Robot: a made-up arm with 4 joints.
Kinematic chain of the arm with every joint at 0, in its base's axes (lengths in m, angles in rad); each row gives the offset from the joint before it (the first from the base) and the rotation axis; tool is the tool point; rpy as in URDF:
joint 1: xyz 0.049 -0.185 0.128 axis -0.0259 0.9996 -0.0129
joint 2: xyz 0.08 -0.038 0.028 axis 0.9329 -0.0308 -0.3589
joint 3: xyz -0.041 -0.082 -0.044 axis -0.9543 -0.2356 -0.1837
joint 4: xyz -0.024 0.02 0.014 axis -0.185 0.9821 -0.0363
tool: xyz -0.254 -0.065 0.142 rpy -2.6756 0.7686 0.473
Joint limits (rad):
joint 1: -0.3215..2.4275
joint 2: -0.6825..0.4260
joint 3: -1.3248..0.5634
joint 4: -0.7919..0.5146
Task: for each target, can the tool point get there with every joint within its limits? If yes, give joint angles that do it. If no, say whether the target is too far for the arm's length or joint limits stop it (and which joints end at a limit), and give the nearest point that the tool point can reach.
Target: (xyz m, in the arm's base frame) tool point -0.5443 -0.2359 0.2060
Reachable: no: too far | nearest point -0.2502 -0.2598 0.1681 | short by 0.297 m
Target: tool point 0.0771 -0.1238 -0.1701
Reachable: no: joint limits stop it (at a limit: joint 1, joint 2, joint 3, joint 4) | nearest point -0.1625 -0.2608 -0.0871 | short by 0.288 m
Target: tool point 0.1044 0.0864 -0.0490
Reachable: no: joint limits stop it (at a limit: joint 1, joint 2, joint 4) | nearest point 0.2870 -0.1340 0.1198 | short by 0.332 m
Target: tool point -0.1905 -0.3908 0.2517
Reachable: yes | joints 0.0121 -0.0868 -0.1971 -0.1285
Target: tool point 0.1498 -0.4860 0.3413
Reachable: yes | joints 1.6281 -0.3201 -1.0504 -0.3449
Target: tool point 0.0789 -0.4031 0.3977
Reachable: yes | joints 1.7648 0.1470 -0.8637 -0.4166
